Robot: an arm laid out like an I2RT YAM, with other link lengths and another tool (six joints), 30 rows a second.
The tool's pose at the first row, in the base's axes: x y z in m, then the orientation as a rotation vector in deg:
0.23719 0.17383 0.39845 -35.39 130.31 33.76
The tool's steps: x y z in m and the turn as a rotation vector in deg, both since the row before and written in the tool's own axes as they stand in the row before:
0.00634 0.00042 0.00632 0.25 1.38 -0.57
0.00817 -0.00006 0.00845 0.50 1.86 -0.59
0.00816 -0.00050 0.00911 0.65 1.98 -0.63
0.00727 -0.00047 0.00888 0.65 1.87 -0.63
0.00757 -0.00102 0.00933 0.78 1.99 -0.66
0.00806 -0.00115 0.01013 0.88 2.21 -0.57
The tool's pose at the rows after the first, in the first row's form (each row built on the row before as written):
0.23605 0.17608 0.38985 -36.49 131.39 32.93
0.23492 0.17843 0.37839 -37.70 132.93 31.69
0.23415 0.18044 0.36634 -38.94 134.57 30.20
0.23363 0.18225 0.35501 -40.14 136.09 28.71
0.23323 0.18338 0.34301 -41.36 137.70 26.99
0.23271 0.18418 0.33005 -42.53 139.54 25.09

